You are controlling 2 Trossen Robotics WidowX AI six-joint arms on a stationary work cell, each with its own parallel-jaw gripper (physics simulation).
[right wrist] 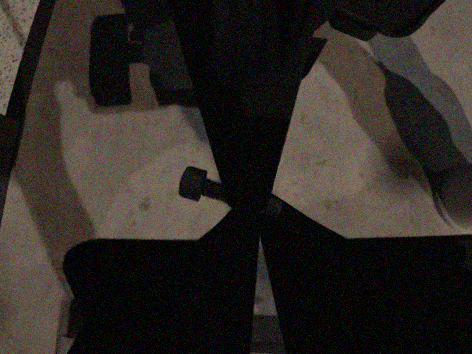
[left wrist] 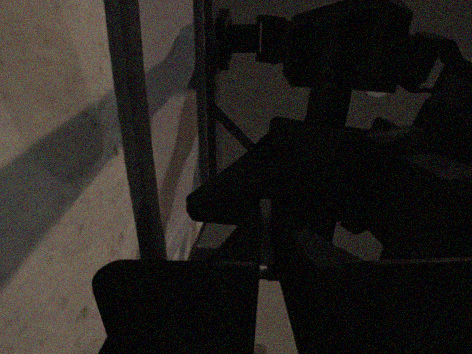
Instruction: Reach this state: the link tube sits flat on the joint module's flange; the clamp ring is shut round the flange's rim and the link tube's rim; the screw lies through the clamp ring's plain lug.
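Places are measured from the left arm's base along level axes (x ahead, y left, z up), in metres.
Pixels of known places: left gripper, fingertip midpoint: [right wrist: 245,209] [left wrist: 264,218]; right gripper, fingertip midpoint: [right wrist: 257,199] [left wrist: 188,209]; right arm's base, origin of the base link: [left wrist: 229,39].
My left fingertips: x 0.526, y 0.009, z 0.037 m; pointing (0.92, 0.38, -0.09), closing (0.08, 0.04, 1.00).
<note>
For each thing: its top centre in the pictures, then the offset to it from my left fingertips. "pt": a spot on its surface instead.
- screw, middle of its top: [right wrist: 231,192] [left wrist: 276,231] 0.002 m back, 0.006 m right, 0.006 m up
- rounded grey thing, surface spot: [right wrist: 457,197] pt 0.088 m back, 0.149 m left, 0.096 m down
The screw [right wrist: 194,183] is dark and lies roughly crosswise at the tip of my left gripper in the right wrist view, head to the left. In the left wrist view, a narrow grey strip between the fingers looks like the screw [left wrist: 266,230]. My left gripper [left wrist: 264,218] [right wrist: 245,209] is shut on the screw. My right gripper is shut with nothing between its fingers; its tips overlap the view of the screw's shank, and contact cannot be told. The link tube, joint module and clamp ring cannot be identified surely in these dark views.
A dark notched block [right wrist: 109,60] is at the upper left of the right wrist view. A rounded grey thing [right wrist: 457,197] shows at its right edge. Dark frame bars [left wrist: 132,125] [left wrist: 204,90] stand at the left wrist view's left, and dark arm parts [left wrist: 350,45] fill its right side.
</note>
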